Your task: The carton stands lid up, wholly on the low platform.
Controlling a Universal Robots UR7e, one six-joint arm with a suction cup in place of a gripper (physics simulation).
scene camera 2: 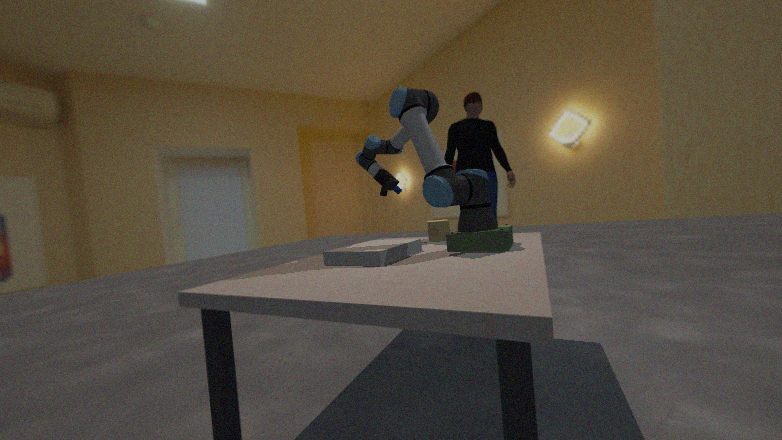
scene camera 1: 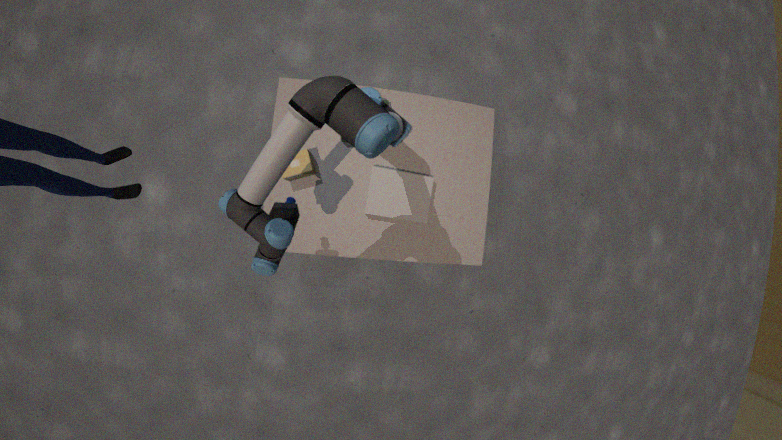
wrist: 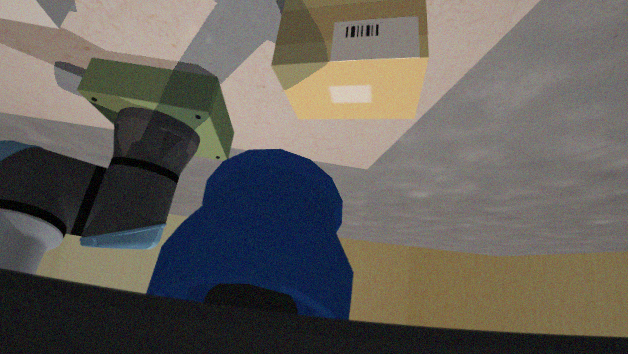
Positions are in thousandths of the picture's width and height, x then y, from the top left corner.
My suction cup (wrist: 429, 617) carries nothing. The cup is 30 cm from the middle of a tan carton (wrist: 526, 188), above it. A low platform (scene camera 1: 507, 442) rests on the table.
The low platform shows as well in scene camera 2 (scene camera 2: 480, 574).
